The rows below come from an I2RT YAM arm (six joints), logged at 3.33 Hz.
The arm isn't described. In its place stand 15 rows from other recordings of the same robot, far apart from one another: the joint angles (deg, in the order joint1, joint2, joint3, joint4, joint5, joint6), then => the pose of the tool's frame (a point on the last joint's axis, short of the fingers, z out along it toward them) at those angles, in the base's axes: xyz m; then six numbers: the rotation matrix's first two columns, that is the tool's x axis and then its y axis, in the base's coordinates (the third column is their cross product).
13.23 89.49 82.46 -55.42 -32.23 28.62 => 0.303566 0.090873 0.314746 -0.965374 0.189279 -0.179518 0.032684 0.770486 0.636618
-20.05 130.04 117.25 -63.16 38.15 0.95 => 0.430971 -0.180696 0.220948 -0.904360 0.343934 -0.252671 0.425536 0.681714 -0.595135
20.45 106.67 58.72 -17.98 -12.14 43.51 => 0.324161 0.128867 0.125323 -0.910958 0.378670 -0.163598 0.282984 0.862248 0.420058
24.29 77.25 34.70 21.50 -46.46 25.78 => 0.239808 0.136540 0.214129 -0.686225 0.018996 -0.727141 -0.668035 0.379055 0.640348
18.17 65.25 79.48 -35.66 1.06 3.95 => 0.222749 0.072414 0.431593 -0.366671 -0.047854 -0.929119 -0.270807 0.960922 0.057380
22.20 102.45 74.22 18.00 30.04 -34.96 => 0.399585 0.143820 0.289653 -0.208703 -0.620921 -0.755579 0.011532 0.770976 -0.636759
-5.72 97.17 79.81 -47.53 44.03 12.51 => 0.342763 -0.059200 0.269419 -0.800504 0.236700 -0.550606 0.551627 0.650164 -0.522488
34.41 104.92 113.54 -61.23 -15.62 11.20 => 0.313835 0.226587 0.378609 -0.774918 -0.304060 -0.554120 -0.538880 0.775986 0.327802
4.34 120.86 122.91 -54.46 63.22 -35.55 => 0.454144 0.002593 0.337503 -0.938745 -0.333962 -0.085011 -0.045326 0.364199 -0.930218
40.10 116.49 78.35 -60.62 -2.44 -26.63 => 0.267371 0.227129 0.137377 -0.389573 -0.913498 0.117280 -0.909698 0.401546 0.105876
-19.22 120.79 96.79 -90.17 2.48 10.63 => 0.338012 -0.119472 0.195491 -0.789116 0.470280 0.395137 0.465716 0.877518 -0.114329
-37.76 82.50 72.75 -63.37 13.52 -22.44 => 0.207334 -0.171120 0.288952 -0.946991 0.264054 -0.182987 0.311131 0.895724 -0.317611
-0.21 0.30 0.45 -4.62 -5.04 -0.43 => 0.109984 0.002725 0.166994 -0.077304 -0.007193 -0.996982 -0.084515 0.996422 -0.000635
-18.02 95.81 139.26 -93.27 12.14 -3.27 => 0.238772 -0.085547 0.505066 -0.749973 0.185328 -0.634975 0.389314 0.899745 -0.197215
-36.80 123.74 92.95 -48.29 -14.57 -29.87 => 0.348365 -0.249426 0.152673 -0.951523 0.109858 -0.287291 0.078083 0.989717 0.119848
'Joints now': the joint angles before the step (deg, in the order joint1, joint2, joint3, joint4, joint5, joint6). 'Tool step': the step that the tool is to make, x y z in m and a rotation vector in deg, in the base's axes. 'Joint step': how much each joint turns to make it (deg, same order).
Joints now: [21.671, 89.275, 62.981, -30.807, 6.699, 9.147]
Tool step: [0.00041, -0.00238, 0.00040, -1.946, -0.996, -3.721]
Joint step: [0.000, -0.045, 0.000, -0.133, 3.847, 1.967]
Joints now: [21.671, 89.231, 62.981, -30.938, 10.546, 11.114]
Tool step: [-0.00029, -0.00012, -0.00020, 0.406, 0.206, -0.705]
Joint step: [-0.001, 0.000, 0.001, -0.198, -0.001, 0.852]
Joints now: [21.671, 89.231, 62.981, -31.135, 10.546, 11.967]
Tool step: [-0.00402, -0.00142, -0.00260, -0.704, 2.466, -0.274]
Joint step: [0.023, -0.001, -0.001, -2.623, -0.065, 0.393]
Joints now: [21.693, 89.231, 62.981, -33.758, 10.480, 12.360]
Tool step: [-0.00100, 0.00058, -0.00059, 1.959, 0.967, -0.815]
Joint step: [0.000, 0.001, 0.001, -0.481, -1.486, 1.814]
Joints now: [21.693, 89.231, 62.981, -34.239, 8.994, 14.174]
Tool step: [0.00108, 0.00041, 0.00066, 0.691, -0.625, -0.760]
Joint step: [-0.001, 0.000, -0.001, 0.701, 0.021, 0.874]
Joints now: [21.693, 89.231, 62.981, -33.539, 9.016, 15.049]
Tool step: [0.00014, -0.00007, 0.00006, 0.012, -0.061, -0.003]
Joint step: [-0.021, 0.000, 0.000, 0.065, 0.001, -0.022]
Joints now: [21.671, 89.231, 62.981, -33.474, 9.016, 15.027]
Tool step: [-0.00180, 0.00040, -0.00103, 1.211, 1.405, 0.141]
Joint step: [0.022, 0.000, -0.001, -0.961, -1.486, 0.722]
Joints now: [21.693, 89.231, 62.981, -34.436, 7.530, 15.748]
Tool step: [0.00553, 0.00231, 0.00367, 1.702, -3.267, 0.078]
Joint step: [-0.023, -0.001, 0.021, 3.629, -0.373, 0.108]
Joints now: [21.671, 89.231, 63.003, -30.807, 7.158, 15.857]
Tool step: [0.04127, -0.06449, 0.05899, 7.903, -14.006, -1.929]
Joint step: [-13.660, -1.006, 8.064, 6.776, -10.666, -6.119]
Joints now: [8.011, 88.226, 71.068, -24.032, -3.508, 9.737]
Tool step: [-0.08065, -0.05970, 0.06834, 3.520, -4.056, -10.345]
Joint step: [-10.864, -18.186, -0.438, -13.354, -2.492, 2.273]
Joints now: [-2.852, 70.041, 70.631, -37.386, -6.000, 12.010]
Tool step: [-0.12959, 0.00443, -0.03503, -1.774, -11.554, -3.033]
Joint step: [-0.020, -35.037, -24.743, 1.378, 3.193, 0.526]
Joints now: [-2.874, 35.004, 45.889, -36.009, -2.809, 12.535]
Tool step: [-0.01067, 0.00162, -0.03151, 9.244, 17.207, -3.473]
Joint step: [-0.001, 1.268, -1.005, -14.842, -1.749, 8.873]
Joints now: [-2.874, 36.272, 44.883, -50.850, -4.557, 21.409]
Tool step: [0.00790, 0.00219, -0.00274, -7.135, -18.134, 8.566]
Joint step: [0.177, -5.486, -7.782, 19.716, -3.539, -9.857]
